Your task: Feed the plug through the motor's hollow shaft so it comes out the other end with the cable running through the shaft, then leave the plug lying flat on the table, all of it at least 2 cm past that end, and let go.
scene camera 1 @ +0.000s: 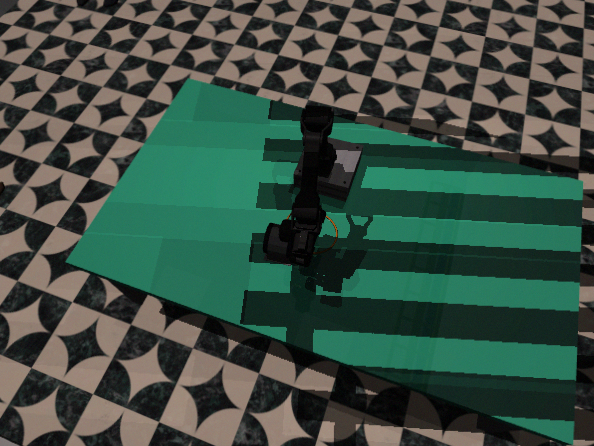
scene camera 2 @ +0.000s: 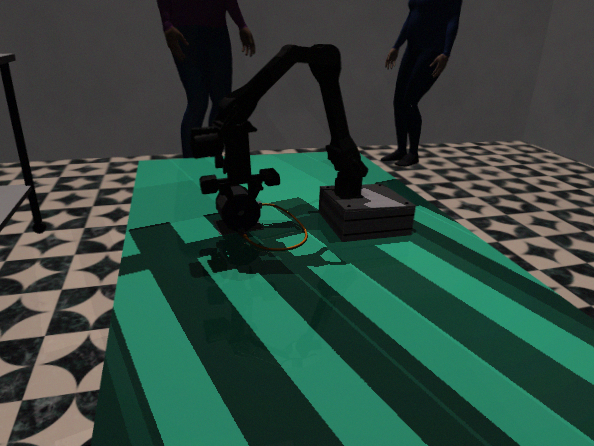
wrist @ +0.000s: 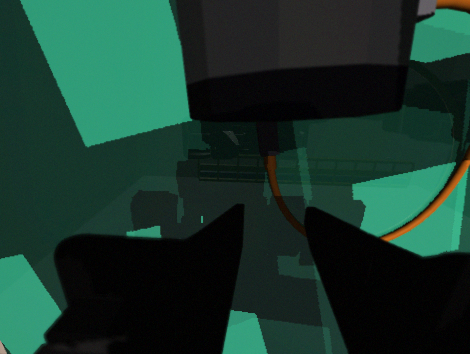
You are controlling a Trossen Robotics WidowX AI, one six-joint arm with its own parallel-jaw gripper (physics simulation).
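The dark cylindrical motor lies on its side on the green table. In the wrist view, the dark plug sticks partly out of the motor's lower end; the rest of it is hidden by the motor. The orange cable leaves the plug's outer end and curves round in a loop beside the motor. My gripper is partly open and empty, with its fingertips just off the plug's end in the wrist view. The cable passes behind the right fingertip there. The fingertips are hidden in both scene views.
The arm's dark box-shaped base stands on the green table, beyond the cable loop from the motor. Striped shadows cross the table. Two people stand behind it, and a side table shows at the left in scene camera 2.
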